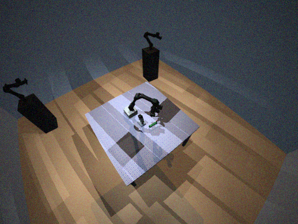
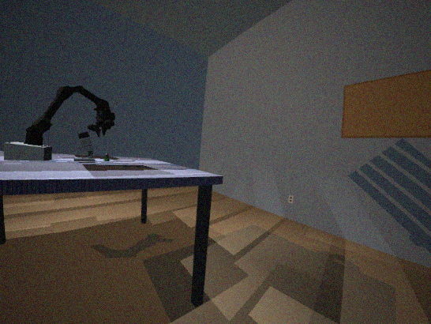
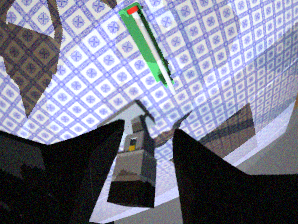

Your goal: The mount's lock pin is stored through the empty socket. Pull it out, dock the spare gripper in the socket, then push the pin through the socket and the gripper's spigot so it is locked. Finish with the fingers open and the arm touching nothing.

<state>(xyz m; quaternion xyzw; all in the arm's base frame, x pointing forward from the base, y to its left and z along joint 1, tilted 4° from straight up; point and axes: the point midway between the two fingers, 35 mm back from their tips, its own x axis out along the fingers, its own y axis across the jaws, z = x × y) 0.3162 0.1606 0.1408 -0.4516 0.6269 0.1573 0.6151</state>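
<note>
Right now my gripper tip is 40 mm short of the green bracket, 10 mm to the right of it and 150 mm above it. Also, from my gripper tip: mount 70 mm behind, 120 mm to the right, 120 mm below; then spare gripper 70 mm behind, 120 mm to the right, 50 mm below.
</note>
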